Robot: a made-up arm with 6 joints.
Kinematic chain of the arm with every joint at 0, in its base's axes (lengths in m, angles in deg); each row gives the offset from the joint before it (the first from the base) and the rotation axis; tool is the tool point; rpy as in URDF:
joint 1: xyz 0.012 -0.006 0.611 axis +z
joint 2: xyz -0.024 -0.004 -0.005 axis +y
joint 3: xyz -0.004 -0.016 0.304 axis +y
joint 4: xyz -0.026 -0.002 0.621 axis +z
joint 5: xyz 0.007 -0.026 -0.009 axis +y
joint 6: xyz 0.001 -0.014 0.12 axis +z
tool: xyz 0 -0.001 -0.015 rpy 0.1 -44.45 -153.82
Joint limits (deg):
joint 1: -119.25..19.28
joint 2: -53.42..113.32
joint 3: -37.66..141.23
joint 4: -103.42..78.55
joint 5: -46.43..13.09
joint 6: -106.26..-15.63
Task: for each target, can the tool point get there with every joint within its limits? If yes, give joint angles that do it. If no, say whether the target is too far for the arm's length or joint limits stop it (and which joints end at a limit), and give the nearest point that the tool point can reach.
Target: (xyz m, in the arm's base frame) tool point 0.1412 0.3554 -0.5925
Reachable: no: too far | nearest point 0.2328 0.1100 -0.2126 | short by 0.461 m
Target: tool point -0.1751 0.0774 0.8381
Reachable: no: joint limits stop it (at a limit: joint 1, joint 2, joint 5) | nearest point -0.2732 -0.3075 0.9100 | short by 0.404 m
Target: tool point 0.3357 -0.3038 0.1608
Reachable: yes | joints -37.66 42.85 121.15 -56.62 -7.80 -85.50
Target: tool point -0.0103 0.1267 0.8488
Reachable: no: joint limits stop it (at a limit: joint 1, joint 2, joint 4, joint 5) | nearest point 0.3710 0.1773 0.9321 | short by 0.394 m
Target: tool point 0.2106 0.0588 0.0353
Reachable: yes | joints 7.82 66.89 122.81 -87.34 -40.45 -69.08
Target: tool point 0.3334 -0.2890 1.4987
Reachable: yes | joints -33.45 9.79 28.49 -7.98 -15.66 -72.80
